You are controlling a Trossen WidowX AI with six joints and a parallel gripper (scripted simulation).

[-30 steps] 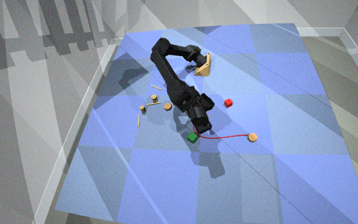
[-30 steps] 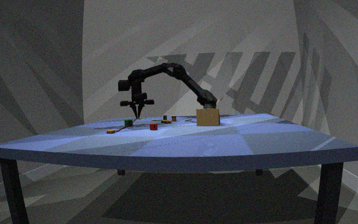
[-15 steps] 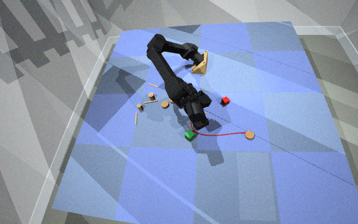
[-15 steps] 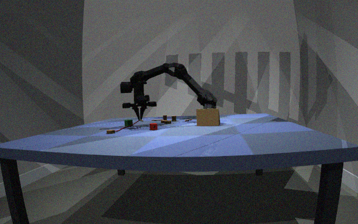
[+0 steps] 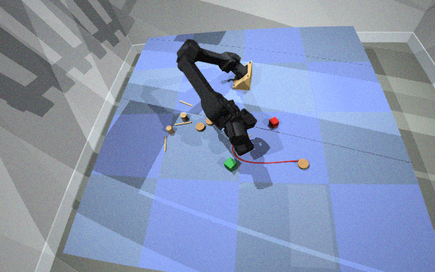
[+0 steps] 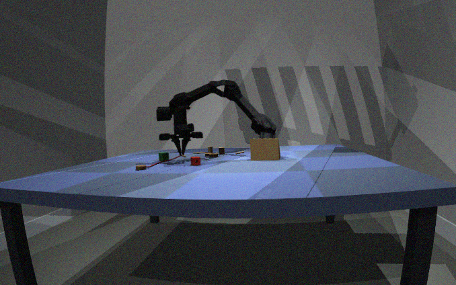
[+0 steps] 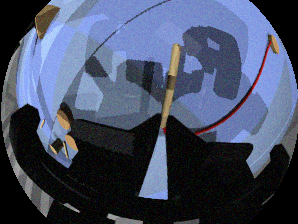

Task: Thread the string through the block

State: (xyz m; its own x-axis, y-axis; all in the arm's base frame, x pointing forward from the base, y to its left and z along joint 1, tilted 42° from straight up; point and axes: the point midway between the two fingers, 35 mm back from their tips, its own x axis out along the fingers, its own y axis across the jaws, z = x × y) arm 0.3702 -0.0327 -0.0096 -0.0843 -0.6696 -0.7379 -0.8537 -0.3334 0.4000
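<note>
My gripper tip is now 15 cm to the right of the red cube, 10 cm past it and 1 cm above it. From my gripper tip the other things lie so: thin wooden stick 1 cm to the left, 1 cm behind; then green cube 9 cm ahead, 2 cm to the right; then round wooden button 26 cm to the left, 8 cm ahead, 1 cm below.
</note>
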